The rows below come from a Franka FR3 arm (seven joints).
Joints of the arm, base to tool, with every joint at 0 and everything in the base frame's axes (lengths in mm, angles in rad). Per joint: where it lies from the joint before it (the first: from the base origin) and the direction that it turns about. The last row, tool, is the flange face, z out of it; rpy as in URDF.
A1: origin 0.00 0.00 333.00 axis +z
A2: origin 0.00 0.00 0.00 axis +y
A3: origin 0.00 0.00 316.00 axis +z
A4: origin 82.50 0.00 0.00 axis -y
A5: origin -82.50 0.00 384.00 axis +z
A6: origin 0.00 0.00 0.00 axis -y
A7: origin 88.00 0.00 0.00 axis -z
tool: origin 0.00 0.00 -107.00 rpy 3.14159 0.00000 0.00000
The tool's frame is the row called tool.
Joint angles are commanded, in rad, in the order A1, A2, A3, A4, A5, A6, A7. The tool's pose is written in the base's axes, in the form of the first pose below.
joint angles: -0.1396 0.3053 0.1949 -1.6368 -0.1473 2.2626 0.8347
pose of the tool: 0.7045, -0.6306, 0.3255, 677.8; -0.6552, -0.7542, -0.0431, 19.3; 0.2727, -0.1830, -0.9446, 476.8; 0, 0, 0, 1
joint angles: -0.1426 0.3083 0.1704 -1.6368 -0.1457 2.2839 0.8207
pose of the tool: 0.6920, -0.6366, 0.3404, 680.2; -0.6613, -0.7481, -0.0548, 2.8; 0.2895, -0.1871, -0.9387, 476.5; 0, 0, 0, 1
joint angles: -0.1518 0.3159 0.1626 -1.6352 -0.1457 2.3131 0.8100
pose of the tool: 0.6826, -0.6355, 0.3608, 683.5; -0.6632, -0.7461, -0.0592, -8.0; 0.3068, -0.1989, -0.9307, 475.4; 0, 0, 0, 1
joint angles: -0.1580 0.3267 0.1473 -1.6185 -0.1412 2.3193 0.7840
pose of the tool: 0.6805, -0.6324, 0.3700, 687.4; -0.6596, -0.7486, -0.0664, -22.0; 0.3190, -0.1989, -0.9267, 476.9; 0, 0, 0, 1
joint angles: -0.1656 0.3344 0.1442 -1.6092 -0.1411 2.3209 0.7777
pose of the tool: 0.6764, -0.6357, 0.3721, 689.6; -0.6624, -0.7459, -0.0702, -29.6; 0.3222, -0.1990, -0.9255, 476.4; 0, 0, 0, 1
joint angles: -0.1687 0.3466 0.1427 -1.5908 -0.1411 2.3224 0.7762
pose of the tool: 0.6713, -0.6370, 0.3789, 693.6; -0.6651, -0.7433, -0.0713, -33.4; 0.3271, -0.2042, -0.9227, 477.6; 0, 0, 0, 1
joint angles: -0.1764 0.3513 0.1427 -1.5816 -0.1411 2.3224 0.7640
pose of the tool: 0.6721, -0.6339, 0.3825, 695.1; -0.6616, -0.7462, -0.0740, -39.1; 0.3323, -0.2034, -0.9210, 479.0; 0, 0, 0, 1
